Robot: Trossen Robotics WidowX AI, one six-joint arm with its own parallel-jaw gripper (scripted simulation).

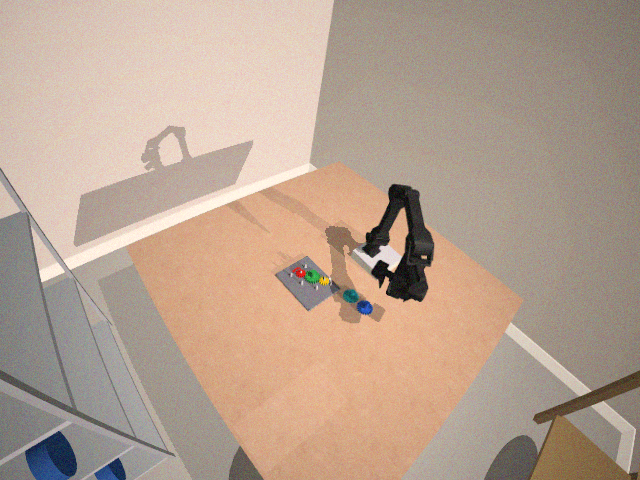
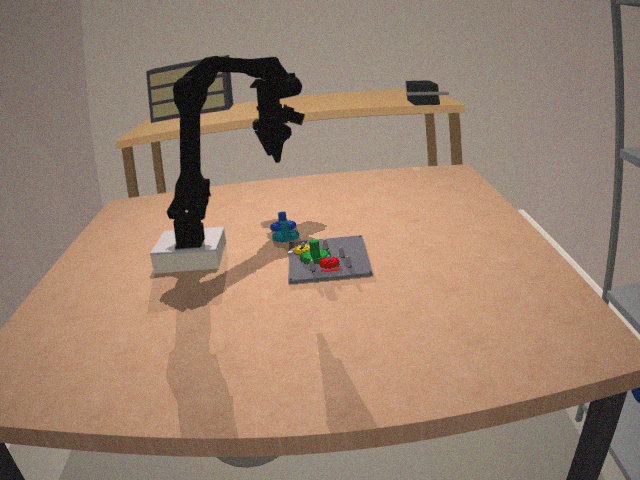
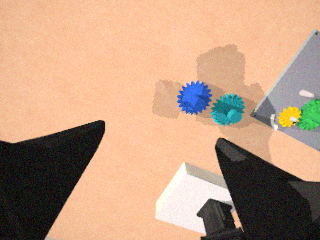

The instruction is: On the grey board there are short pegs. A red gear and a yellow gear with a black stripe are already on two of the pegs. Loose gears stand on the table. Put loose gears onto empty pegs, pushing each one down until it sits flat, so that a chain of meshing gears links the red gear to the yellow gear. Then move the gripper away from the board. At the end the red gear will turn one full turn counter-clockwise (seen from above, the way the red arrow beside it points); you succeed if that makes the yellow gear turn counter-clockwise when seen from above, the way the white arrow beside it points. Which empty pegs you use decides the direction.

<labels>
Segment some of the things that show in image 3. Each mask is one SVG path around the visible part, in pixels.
The gripper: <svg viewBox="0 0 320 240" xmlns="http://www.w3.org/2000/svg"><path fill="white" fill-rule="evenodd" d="M218 137L214 148L216 158L246 240L320 240L320 182L302 180L290 172L288 173L276 165L268 163L250 151ZM104 120L94 121L47 136L43 135L16 143L0 140L0 240L45 240L55 220L60 215L60 211L65 206L67 199L75 189L74 187L84 174L87 165L103 140L105 133Z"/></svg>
A teal gear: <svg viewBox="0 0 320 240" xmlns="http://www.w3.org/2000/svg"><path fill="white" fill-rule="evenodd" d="M237 94L234 96L233 93L230 95L226 93L225 97L220 95L220 100L216 99L217 103L213 103L215 107L211 108L214 110L211 112L212 118L219 125L222 123L223 126L225 124L229 126L230 123L234 124L241 121L242 113L245 113L243 111L245 106L244 101L242 101L243 98Z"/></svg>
A blue gear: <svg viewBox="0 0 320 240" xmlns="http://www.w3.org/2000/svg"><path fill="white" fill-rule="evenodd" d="M192 80L191 85L186 83L187 87L182 86L183 91L179 90L181 95L177 95L177 98L179 98L177 103L181 103L179 107L182 107L182 111L186 110L186 114L190 112L192 115L195 112L197 115L198 112L202 113L203 109L207 110L206 106L210 106L209 102L212 101L210 97L213 95L210 94L212 90L208 89L209 85L204 86L205 82L200 84L199 80L197 80L195 84Z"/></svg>
</labels>
